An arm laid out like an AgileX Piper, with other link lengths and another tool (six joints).
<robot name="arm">
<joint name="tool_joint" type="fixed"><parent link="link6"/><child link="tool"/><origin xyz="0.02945 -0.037 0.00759" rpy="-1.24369 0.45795 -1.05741"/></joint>
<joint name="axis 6" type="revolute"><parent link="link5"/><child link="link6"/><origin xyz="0.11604 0 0.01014"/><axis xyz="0.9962 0 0.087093"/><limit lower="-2.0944" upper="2.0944"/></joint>
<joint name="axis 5" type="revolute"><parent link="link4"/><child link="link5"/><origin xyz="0 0 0"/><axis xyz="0 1 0"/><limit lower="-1.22" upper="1.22"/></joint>
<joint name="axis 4" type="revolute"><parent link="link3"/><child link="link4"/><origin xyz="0.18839 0 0.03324"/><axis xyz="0.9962 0 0.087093"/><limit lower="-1.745" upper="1.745"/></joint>
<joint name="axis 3" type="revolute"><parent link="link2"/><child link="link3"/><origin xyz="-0.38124 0 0.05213"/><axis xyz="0 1 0"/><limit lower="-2.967" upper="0"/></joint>
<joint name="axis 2" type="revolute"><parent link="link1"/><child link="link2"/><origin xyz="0 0 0"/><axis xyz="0 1 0"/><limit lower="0" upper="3.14"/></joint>
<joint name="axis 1" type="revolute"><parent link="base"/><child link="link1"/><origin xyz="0 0 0.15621"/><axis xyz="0 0 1"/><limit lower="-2.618" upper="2.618"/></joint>
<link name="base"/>
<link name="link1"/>
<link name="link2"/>
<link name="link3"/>
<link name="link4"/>
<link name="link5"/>
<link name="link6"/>
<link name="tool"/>
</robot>
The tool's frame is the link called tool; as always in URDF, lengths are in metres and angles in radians.
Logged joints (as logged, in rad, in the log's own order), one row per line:
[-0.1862, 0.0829, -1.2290, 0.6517, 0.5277, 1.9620]
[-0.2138, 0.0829, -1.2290, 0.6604, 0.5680, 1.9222]
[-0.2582, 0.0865, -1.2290, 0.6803, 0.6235, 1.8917]
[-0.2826, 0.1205, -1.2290, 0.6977, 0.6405, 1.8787]
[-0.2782, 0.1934, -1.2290, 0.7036, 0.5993, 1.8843]
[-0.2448, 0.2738, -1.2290, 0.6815, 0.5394, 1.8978]
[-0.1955, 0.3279, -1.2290, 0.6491, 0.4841, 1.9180]
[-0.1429, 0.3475, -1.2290, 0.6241, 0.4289, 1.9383]
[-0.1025, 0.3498, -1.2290, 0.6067, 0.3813, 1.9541]
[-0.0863, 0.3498, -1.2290, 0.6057, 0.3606, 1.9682]
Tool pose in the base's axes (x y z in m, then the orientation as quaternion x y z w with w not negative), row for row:
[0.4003, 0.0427, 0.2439, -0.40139, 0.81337, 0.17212, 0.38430]
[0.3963, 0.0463, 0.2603, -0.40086, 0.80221, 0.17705, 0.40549]
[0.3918, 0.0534, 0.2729, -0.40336, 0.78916, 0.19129, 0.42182]
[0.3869, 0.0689, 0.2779, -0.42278, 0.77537, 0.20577, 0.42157]
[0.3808, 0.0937, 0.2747, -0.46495, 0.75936, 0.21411, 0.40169]
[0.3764, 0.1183, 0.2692, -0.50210, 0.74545, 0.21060, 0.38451]
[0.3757, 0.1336, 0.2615, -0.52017, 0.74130, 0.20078, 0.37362]
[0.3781, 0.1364, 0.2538, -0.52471, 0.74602, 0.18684, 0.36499]
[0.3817, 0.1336, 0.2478, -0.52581, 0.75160, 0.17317, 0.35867]
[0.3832, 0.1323, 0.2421, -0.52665, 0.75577, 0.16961, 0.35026]
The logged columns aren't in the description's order. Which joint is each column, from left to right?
Columns, left to right: axis 6, axis 1, axis 3, axis 5, axis 4, axis 2.
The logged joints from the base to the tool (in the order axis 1, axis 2, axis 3, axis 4, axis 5, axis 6), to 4 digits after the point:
[0.0829, 1.9620, -1.2290, 0.5277, 0.6517, -0.1862]
[0.0829, 1.9222, -1.2290, 0.5680, 0.6604, -0.2138]
[0.0865, 1.8917, -1.2290, 0.6235, 0.6803, -0.2582]
[0.1205, 1.8787, -1.2290, 0.6405, 0.6977, -0.2826]
[0.1934, 1.8843, -1.2290, 0.5993, 0.7036, -0.2782]
[0.2738, 1.8978, -1.2290, 0.5394, 0.6815, -0.2448]
[0.3279, 1.9180, -1.2290, 0.4841, 0.6491, -0.1955]
[0.3475, 1.9383, -1.2290, 0.4289, 0.6241, -0.1429]
[0.3498, 1.9541, -1.2290, 0.3813, 0.6067, -0.1025]
[0.3498, 1.9682, -1.2290, 0.3606, 0.6057, -0.0863]

